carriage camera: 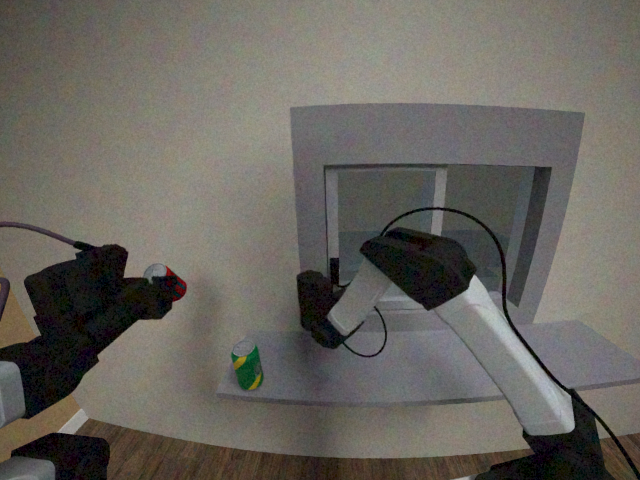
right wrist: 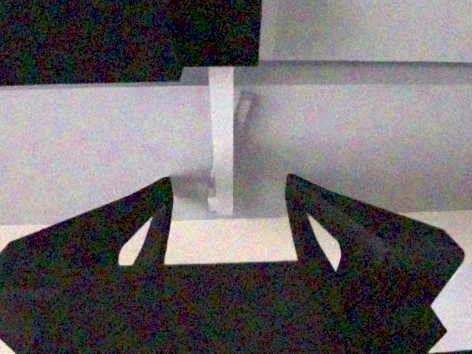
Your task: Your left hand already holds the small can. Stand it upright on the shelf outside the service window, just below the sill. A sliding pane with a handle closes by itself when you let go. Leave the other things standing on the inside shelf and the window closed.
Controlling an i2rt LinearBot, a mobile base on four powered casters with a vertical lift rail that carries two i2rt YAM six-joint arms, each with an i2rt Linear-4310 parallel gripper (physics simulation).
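Places are measured from the left arm's base along level axes (x left, y down, z back), in metres.
Pixels of known places: left gripper, fingertip midpoint: [carriage camera: 164, 279]; right gripper, fingertip midpoint: [right wrist: 229, 186].
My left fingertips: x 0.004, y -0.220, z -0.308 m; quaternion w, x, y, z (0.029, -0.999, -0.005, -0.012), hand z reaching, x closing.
Note:
For each thing: its top centre in the pictures, then the offset to it from my left fingertips. "*": a spot on its surface instead.
- small red can, surface spot: [carriage camera: 178, 287] * dy +0.021, dx -0.026, dz -0.003 m
- pale bar, surface spot: [right wrist: 223, 145] * dy +0.119, dx -0.333, dz -0.194 m
- yellow can, top centre: [carriage camera: 243, 347] dy +0.198, dx -0.135, dz -0.018 m
My left gripper [carriage camera: 164, 290] is shut on the small red can [carriage camera: 178, 287], held tilted in front of the wall, left of the window. My right gripper [right wrist: 229, 186] is open, with nothing gripped; in the carriage view it is at the window's lower left, its fingertips hidden. The sliding pane [carriage camera: 438, 193] has a white frame and stands in the left part of the opening. Its dark handle [carriage camera: 334, 269] shows at the pane's left edge, just above my right gripper. In the right wrist view a pale bar [right wrist: 223, 145] runs between and beyond the spread fingers. The outside shelf cannot be made out.
A green and yellow can [carriage camera: 249, 367] stands upright at the left end of the near grey shelf [carriage camera: 392, 379]. The grey window frame [carriage camera: 439, 131] surrounds the opening. My right arm [carriage camera: 504, 356] and its cable cross in front of the window and shelf.

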